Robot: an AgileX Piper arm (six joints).
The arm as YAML. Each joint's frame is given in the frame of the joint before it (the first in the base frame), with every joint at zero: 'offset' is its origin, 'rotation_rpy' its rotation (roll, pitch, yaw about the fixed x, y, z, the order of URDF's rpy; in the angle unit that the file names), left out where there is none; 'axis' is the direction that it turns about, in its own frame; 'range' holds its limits. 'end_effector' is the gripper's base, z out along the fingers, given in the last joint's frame.
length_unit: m
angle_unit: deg
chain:
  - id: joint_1
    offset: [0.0, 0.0, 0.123]
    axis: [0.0, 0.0, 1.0]
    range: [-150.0, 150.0]
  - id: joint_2
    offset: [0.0, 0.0, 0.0]
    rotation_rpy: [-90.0, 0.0, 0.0]
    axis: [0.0, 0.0, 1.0]
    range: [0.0, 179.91]
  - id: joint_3
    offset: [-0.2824, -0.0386, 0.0]
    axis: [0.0, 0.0, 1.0]
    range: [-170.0, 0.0]
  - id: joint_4
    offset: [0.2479, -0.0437, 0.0]
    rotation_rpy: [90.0, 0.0, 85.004]
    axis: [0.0, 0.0, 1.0]
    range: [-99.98, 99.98]
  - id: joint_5
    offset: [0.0, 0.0, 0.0]
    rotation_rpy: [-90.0, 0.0, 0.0]
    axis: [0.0, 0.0, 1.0]
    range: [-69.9, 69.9]
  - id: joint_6
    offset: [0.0, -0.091, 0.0]
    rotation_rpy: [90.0, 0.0, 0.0]
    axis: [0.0, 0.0, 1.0]
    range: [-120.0, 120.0]
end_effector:
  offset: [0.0, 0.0, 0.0]
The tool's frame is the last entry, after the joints.
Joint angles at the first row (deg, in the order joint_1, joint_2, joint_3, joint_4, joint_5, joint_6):
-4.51, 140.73, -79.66, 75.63, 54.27, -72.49
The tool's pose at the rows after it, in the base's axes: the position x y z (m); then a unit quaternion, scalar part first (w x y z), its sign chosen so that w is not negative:
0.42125 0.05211 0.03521 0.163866 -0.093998 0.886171 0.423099
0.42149 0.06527 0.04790 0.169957 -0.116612 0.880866 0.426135
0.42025 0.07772 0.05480 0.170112 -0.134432 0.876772 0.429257
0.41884 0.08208 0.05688 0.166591 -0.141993 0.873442 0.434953
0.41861 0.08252 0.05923 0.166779 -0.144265 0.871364 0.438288
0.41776 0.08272 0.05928 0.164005 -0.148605 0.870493 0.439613
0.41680 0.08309 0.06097 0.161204 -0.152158 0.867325 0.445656
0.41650 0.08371 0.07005 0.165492 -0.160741 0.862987 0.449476
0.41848 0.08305 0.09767 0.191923 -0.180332 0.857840 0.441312
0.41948 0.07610 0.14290 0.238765 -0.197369 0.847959 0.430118
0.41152 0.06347 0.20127 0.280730 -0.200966 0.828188 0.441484
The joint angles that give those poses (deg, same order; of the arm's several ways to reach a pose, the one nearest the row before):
-2.70, 138.92, -79.66, 75.63, 54.61, -72.83
-0.95, 137.23, -79.66, 75.62, 55.01, -73.06
0.72, 136.32, -79.66, 75.60, 55.28, -73.17
1.23, 136.13, -79.66, 75.48, 56.09, -73.18
1.23, 135.87, -79.66, 75.47, 56.61, -73.18
1.23, 135.87, -79.66, 75.06, 57.03, -73.23
1.17, 135.74, -79.66, 74.91, 58.02, -73.23
1.17, 134.55, -79.59, 74.63, 58.93, -73.23
1.12, 130.69, -79.59, 73.86, 58.94, -73.23
0.16, 124.48, -79.56, 73.53, 59.12, -72.98
-1.98, 116.80, -79.56, 73.98, 62.63, -70.35

